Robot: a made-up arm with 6 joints.
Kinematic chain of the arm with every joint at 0, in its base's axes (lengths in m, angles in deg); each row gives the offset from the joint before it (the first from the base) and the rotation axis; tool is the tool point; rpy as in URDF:
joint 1: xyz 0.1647 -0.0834 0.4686 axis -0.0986 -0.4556 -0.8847
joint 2: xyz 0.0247 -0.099 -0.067 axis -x
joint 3: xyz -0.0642 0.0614 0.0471 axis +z
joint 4: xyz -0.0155 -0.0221 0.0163 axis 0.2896 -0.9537 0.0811
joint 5: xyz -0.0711 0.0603 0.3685 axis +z
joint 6: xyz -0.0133 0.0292 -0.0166 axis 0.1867 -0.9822 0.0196
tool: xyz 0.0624 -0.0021 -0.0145 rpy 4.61 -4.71 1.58
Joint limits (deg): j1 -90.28..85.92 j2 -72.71..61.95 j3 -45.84..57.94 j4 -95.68..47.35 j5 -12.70..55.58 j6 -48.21..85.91
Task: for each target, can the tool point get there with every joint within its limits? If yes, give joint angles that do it. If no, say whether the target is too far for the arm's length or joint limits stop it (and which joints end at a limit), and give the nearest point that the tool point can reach.
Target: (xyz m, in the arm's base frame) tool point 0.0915 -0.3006 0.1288
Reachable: no: joint limits stop it (at a limit: joint 2, joint 3, joint 4, joint 5, joint 6) | nearest point -0.0623 -0.4264 0.2806 | short by 0.250 m
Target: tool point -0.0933 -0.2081 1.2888
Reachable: no: too far | nearest point -0.0024 -0.1985 0.8989 | short by 0.400 m
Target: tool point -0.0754 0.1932 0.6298
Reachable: yes | joints 7.25 27.62 -27.23 32.53 24.97 41.51
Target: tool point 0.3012 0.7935 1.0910
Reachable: no: too far | nearest point 0.1842 0.2921 0.6778 | short by 0.660 m
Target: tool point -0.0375 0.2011 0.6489
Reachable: yes | joints 58.94 3.92 -9.18 27.56 4.72 23.88
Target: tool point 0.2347 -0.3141 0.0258
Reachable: no: joint limits stop it (at a limit: joint 2, joint 3, joint 4) | nearest point 0.4092 -0.2423 0.1720 | short by 0.239 m
